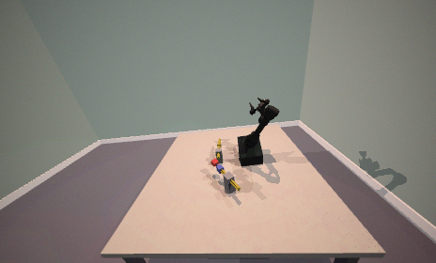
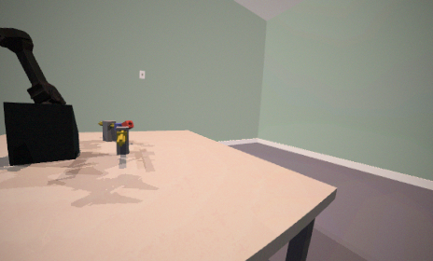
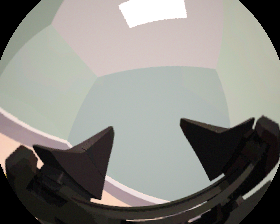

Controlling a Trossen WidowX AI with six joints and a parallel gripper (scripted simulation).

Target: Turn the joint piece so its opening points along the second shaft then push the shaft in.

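My gripper tip is now 32 cm short of the red joint piece, 42 cm to the right of it and 35 cm above it.
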